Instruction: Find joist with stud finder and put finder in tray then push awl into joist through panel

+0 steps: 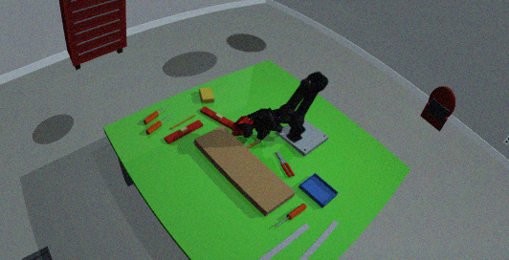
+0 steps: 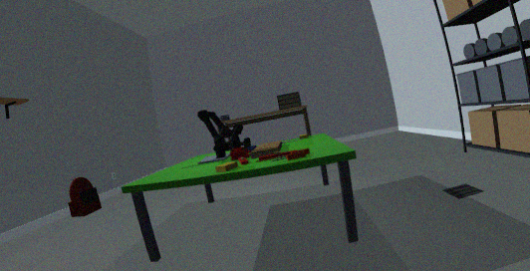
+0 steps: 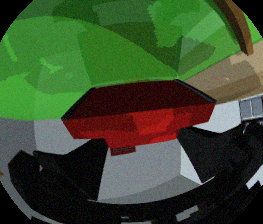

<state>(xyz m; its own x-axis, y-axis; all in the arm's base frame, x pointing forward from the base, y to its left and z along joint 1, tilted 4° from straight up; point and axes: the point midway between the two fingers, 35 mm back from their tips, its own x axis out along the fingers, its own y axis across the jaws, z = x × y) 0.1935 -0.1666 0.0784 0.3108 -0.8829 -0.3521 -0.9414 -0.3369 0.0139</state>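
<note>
Now: gripper tip 10 mm short of the stud finder, 10 mm to the right of it and 10 mm above it. Also, from my gripper tip: awl: 20 mm behind, 120 mm to the left, 60 mm below; then blue tray: 60 mm behind, 530 mm to the left, 50 mm below.
</note>
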